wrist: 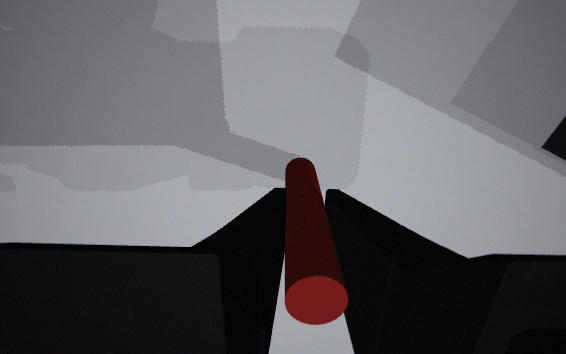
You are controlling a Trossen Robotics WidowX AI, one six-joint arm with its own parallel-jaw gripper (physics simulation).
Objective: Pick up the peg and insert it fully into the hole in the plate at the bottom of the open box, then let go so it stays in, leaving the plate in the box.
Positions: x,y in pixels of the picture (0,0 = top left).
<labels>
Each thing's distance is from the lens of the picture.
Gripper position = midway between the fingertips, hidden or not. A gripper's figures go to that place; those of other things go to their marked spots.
gripper (pixel 305 201): 10 cm
red peg (pixel 315 293): 7 cm
</labels>
